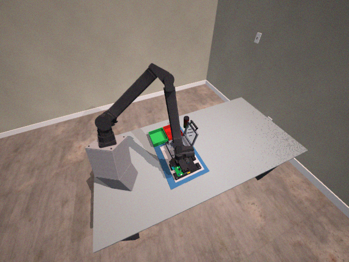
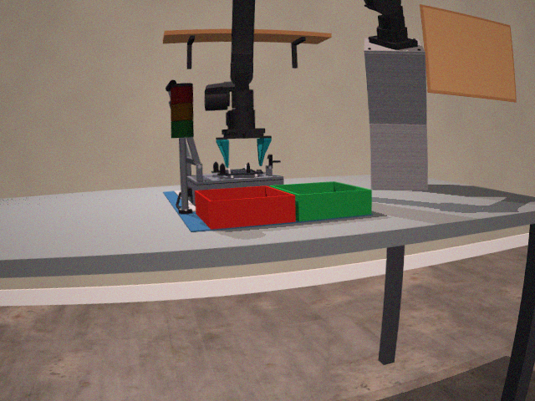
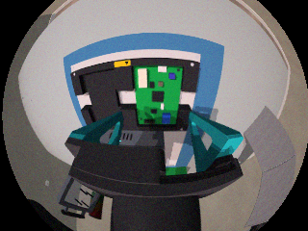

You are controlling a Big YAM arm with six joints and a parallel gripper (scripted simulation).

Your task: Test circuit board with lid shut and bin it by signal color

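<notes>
My gripper is now 5 cm above the green circuit board. Also, from my hand: tester lid: 19 cm ahead, 16 cm to the left, 11 cm above; then tester plate: 17 cm to the left, 7 cm ahead; then latch hook: 23 cm to the left, 2 cm above, 1 cm ahead.
</notes>
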